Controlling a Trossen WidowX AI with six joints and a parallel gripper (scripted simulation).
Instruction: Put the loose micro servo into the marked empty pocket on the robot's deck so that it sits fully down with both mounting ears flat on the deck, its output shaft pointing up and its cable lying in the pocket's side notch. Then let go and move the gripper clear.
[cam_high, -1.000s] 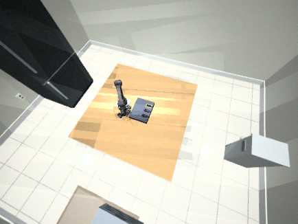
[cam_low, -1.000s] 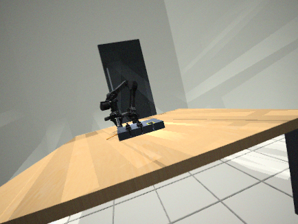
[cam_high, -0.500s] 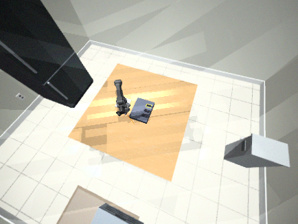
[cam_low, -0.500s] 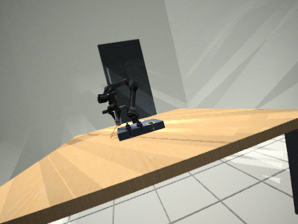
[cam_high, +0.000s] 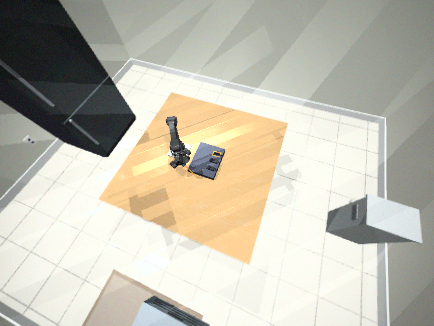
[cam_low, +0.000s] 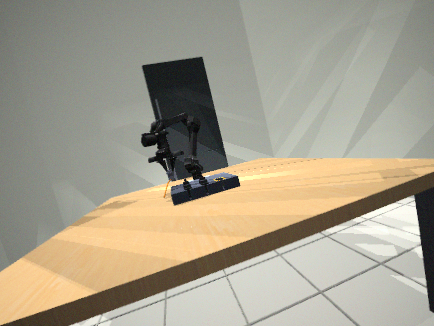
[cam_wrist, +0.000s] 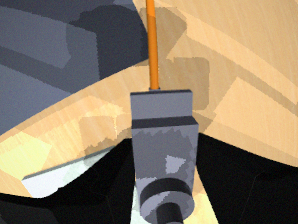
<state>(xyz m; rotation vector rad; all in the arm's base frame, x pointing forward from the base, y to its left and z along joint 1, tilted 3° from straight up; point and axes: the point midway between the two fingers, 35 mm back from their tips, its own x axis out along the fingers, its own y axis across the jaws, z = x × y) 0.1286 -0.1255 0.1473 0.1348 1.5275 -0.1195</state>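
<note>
Now: gripper tip 150 mm to the right of the dark robot deck, 100 mm above it and 90 mm short of it.
</note>
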